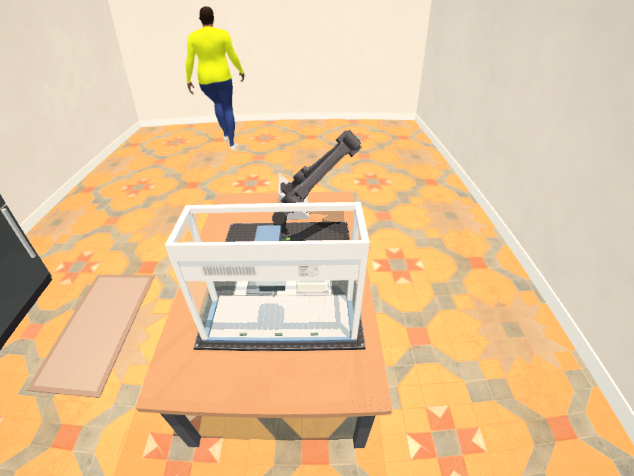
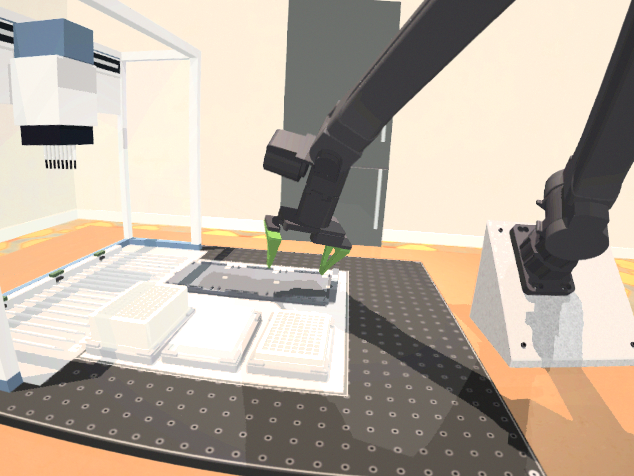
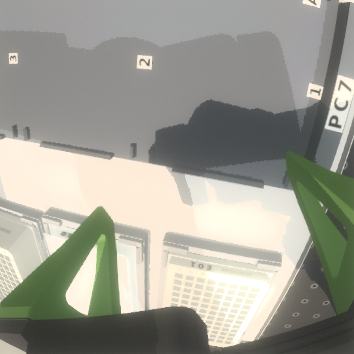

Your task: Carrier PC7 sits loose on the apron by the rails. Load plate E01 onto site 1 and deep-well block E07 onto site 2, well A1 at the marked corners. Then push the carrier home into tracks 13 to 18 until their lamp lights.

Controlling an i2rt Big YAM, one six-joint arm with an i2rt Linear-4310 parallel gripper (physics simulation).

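Places are measured from the arm's base along level axes (x ahead, y left, z up), in millimetres.
Pixels of known places: gripper, fingertip midpoint: (image 2: 295, 270) (image 3: 193, 188); arm's base, link origin: (image 2: 538, 261).
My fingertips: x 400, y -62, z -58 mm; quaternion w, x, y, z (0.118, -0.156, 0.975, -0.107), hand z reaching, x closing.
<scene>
Ahead of a thing's pixels: the offset from my fingertips to its top centre.
Carrier PC7 @[85 mm ahead, 57 mm right, 28 mm down] (image 2: 245, 280) (image 3: 100, 95), a long grey tray, lies on the white apron beside the rails; its sites 1, 2 and 3 are bare. Plate E01 @[15 mm back, 157 mm left, 31 mm down] (image 2: 294, 335) (image 3: 215, 300), cream with a grid of wells, sits in the nest nearest the arm's base. The tall deep-well block @[204 mm ahead, 152 mm left, 4 mm down] (image 2: 138, 312) (image 3: 7, 260) stands nearest the rails; its label is unreadable now. My gripper (image 2: 295, 270) (image 3: 193, 188) is open and empty, low over the carrier's end near the PC7 label. Whether its green fingertips touch anything is unclear. The tracks (image 2: 97, 279) are white ribs.
A flat white plate @[98 mm ahead, 152 mm left, 31 mm down] (image 2: 217, 330) sits in the middle nest, between E01 and the tall block. A pipetting head @[425 mm ahead, 8 mm left, 344 mm up] (image 2: 56, 92) hangs over the rail deck. A white frame post @[270 mm ahead, 265 mm right, 422 mm up] (image 2: 195, 153) stands at the deck's corner. A person (image 1: 212, 56) is behind the table.
</scene>
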